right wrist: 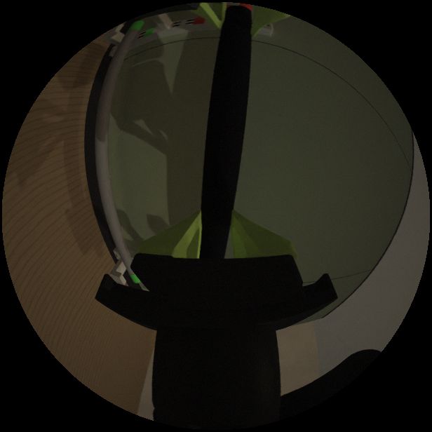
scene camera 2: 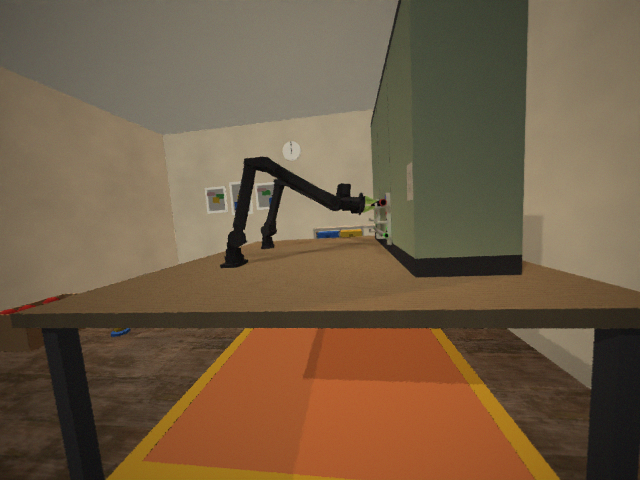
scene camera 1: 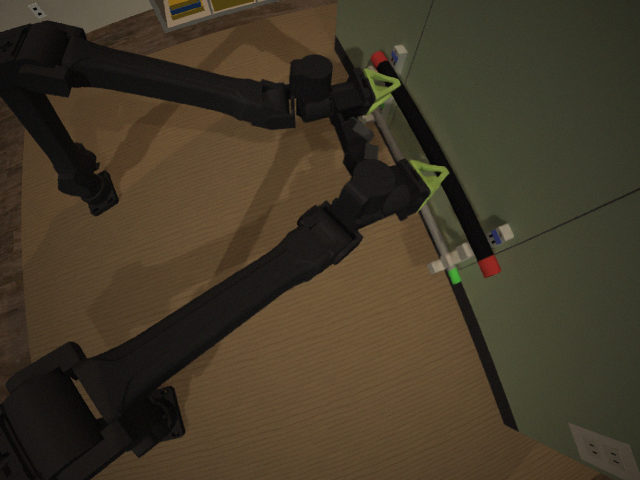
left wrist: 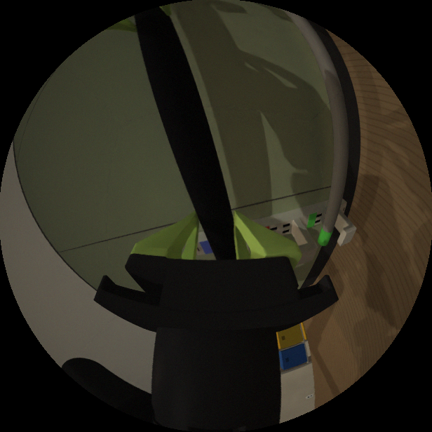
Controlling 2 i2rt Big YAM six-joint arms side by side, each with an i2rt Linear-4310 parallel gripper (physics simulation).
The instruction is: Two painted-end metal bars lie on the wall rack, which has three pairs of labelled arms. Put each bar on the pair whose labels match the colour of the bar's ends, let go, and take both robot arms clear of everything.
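Pixels of known places: left gripper, fingertip midpoint: [scene camera 1: 396, 86]; right gripper, fingertip midpoint: [scene camera 1: 443, 174]; left arm's base, link origin: [scene camera 2: 268, 247] [scene camera 1: 101, 194]; right arm's base, link origin: [scene camera 2: 235, 265] [scene camera 1: 163, 413].
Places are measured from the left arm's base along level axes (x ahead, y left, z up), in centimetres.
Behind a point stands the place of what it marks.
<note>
A thick black bar [scene camera 1: 467, 222] @(x 65.3, y -62.4, z 26.6 cm) [left wrist: 180, 120] [right wrist: 227, 100] with red ends is level with the rack's top, blue-labelled arms; whether it touches them is unclear. A thinner grey bar [scene camera 1: 433, 227] @(x 67.7, y -59.0, z 10.9 cm) [left wrist: 341, 145] [right wrist: 101, 150] with green ends lies on the lowest arms, beside the green label [left wrist: 312, 220]. My left gripper [scene camera 1: 395, 85] @(x 73.2, y -32.4, z 25.5 cm) [left wrist: 215, 215] is shut on the black bar toward its upper end in scene camera 1. My right gripper [scene camera 1: 445, 175] @(x 68.1, y -53.1, z 25.6 cm) [right wrist: 215, 215] is shut on the same bar near its middle. Red labels [right wrist: 199, 21] mark the middle pair.
The white wall rack [scene camera 1: 464, 252] @(x 62.2, y -66.3, z 25.4 cm) [scene camera 2: 388, 222] @(x 67.7, y -68.6, z 15.9 cm) is fixed to the green wall [scene camera 1: 558, 129] @(x 70.9, y -60.0, z 46.7 cm) above the wooden table [scene camera 1: 336, 361] @(x 34.5, y -72.2, z 0.0 cm). The two grippers and wrists are close together, above the grey bar. A wall outlet [scene camera 1: 603, 450] @(x 61.1, y -104.3, z 30.3 cm) is at the lower right.
</note>
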